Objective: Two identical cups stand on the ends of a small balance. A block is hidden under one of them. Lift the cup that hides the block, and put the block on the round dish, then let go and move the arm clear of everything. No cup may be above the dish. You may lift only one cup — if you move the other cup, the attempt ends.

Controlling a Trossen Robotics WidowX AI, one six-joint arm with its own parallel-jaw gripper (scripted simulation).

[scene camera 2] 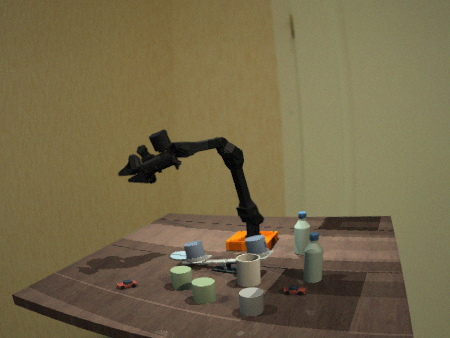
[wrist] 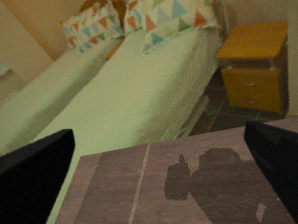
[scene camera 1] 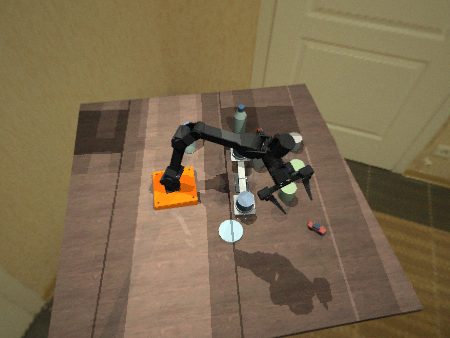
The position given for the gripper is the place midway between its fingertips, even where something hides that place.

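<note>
Gripper (scene camera 1: 298, 207) open, holding nothing; scene camera 2 also shows the gripper (scene camera 2: 123, 177), and the wrist view shows the gripper (wrist: 160, 133). A beige cup (scene camera 2: 248, 265) is present; the beige cup is out of frame in the wrist view.
</note>
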